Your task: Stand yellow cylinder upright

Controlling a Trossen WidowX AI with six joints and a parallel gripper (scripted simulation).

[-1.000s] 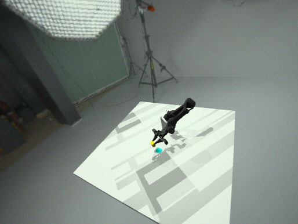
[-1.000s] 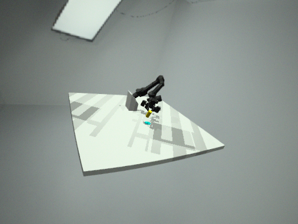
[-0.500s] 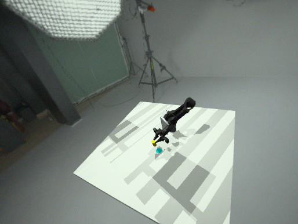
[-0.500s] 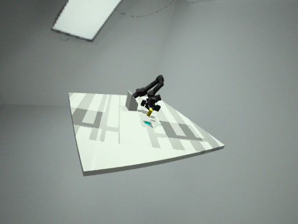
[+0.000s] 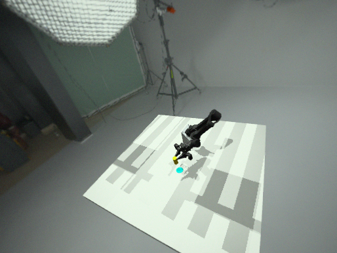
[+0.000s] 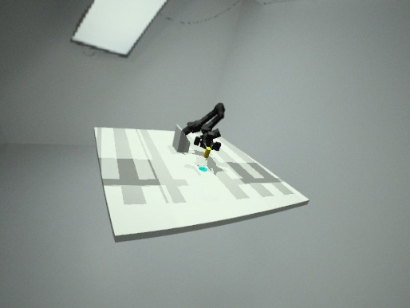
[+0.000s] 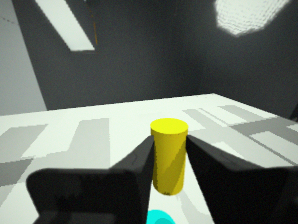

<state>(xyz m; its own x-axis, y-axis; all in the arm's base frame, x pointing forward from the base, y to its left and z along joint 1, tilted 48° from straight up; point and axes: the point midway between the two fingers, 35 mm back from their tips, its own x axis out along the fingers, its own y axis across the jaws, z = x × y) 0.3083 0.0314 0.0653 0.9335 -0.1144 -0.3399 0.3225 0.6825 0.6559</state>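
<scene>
Right now my gripper tip is 150 mm above the cyan circle and 10 mm past it. From my gripper tip the other things lie so: yellow cylinder 20 mm below.
</scene>
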